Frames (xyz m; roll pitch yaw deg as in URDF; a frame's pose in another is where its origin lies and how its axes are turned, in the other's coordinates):
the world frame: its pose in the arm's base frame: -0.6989 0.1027 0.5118 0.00 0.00 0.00
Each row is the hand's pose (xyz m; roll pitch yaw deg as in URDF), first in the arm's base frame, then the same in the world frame.
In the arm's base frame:
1: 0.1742 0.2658 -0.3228 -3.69 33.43 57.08
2: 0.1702 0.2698 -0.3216 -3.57 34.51 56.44
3: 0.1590 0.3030 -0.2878 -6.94 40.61 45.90
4: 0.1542 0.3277 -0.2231 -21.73 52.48 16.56
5: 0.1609 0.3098 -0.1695 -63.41 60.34 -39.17
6: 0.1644 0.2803 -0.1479 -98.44 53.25 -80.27
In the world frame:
1: 0.8731 0.1631 -0.8346 -3.69 33.43 57.08
2: 0.8691 0.1671 -0.8334 -3.57 34.51 56.44
3: 0.8579 0.2003 -0.7996 -6.94 40.61 45.90
4: 0.8531 0.2250 -0.7349 -21.73 52.48 16.56
5: 0.8598 0.2071 -0.6813 -63.41 60.34 -39.17
6: 0.8633 0.1776 -0.6597 -98.44 53.25 -80.27

